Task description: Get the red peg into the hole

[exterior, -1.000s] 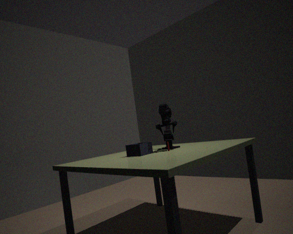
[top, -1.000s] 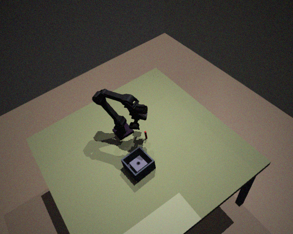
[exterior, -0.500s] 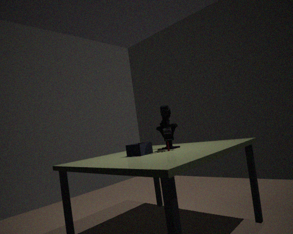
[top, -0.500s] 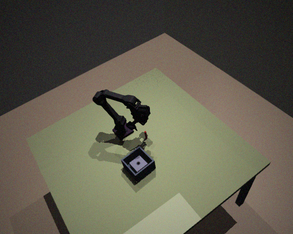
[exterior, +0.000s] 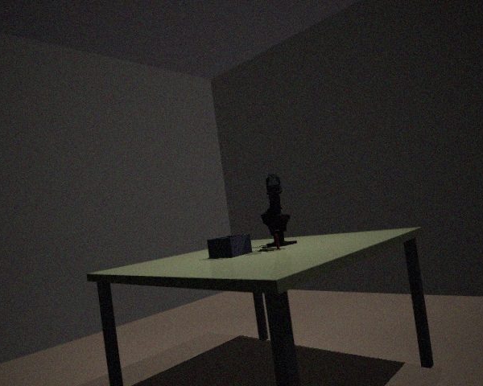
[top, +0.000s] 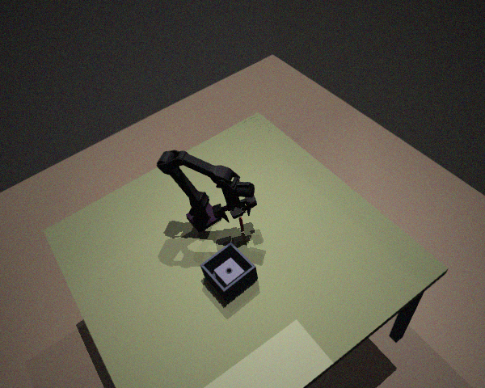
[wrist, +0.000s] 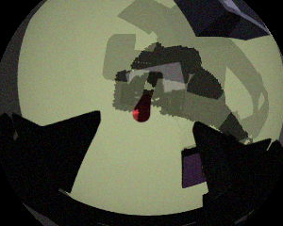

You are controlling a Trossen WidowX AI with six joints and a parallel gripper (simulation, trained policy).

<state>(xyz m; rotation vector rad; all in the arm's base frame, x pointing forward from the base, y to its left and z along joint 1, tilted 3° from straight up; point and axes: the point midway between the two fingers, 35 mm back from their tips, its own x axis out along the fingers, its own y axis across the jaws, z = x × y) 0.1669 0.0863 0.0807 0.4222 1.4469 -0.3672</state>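
Right now my gripper tip is 30 mm above the red peg and 10 mm short of it. Also, from my gripper tip: dark box: 200 mm to the right, 150 mm ahead, 40 mm below; then plate: 200 mm to the right, 150 mm ahead, 20 mm below.
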